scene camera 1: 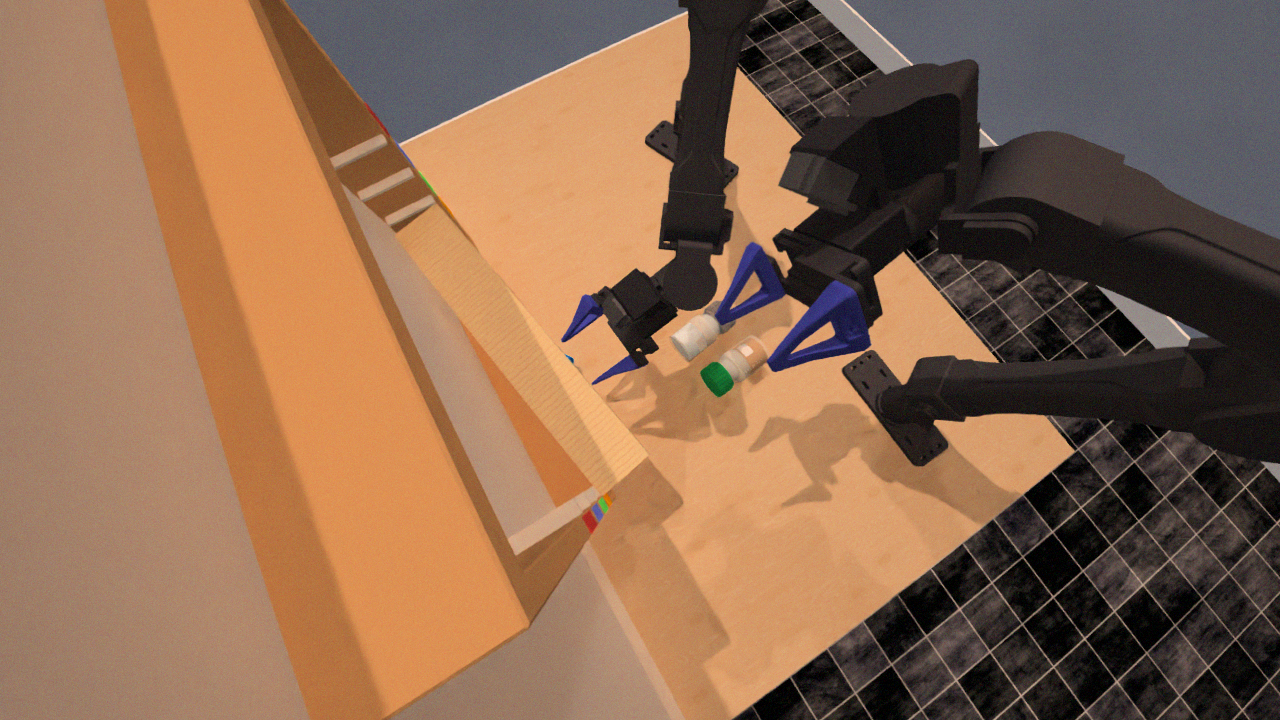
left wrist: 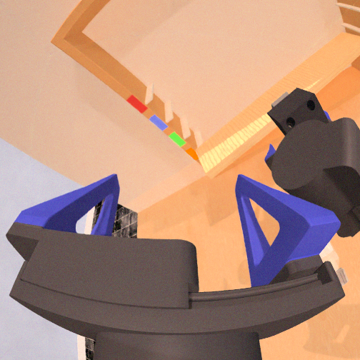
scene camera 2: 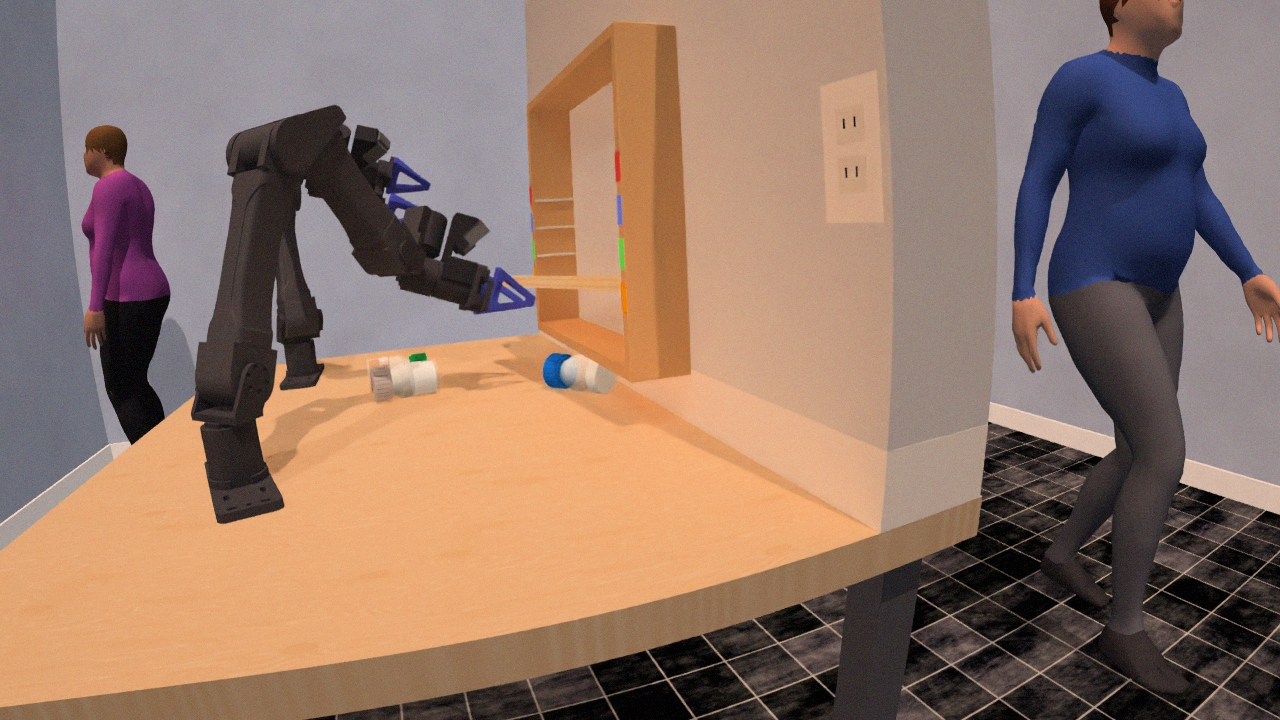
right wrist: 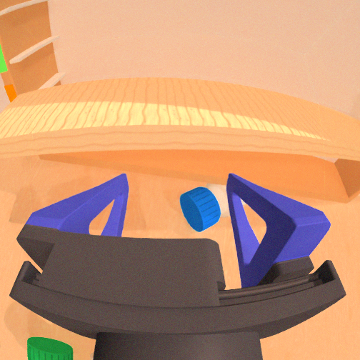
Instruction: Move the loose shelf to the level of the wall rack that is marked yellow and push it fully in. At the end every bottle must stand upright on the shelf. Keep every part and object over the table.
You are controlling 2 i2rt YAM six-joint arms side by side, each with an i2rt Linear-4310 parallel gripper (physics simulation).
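Note:
The loose shelf lies across the wall rack at the lowest marks, which look orange-yellow, and its front part sticks out. A blue-capped bottle lies on the table below it. A white bottle and a green-capped bottle lie on their sides farther out. My right gripper is open and empty, close in front of the shelf's front edge. My left gripper is open and empty, higher and farther back.
Red, blue and green marks with white ledges sit on the rack's sides above the shelf. The right arm's wrist is near the left gripper in the left wrist view. The table ends at the wall below the rack.

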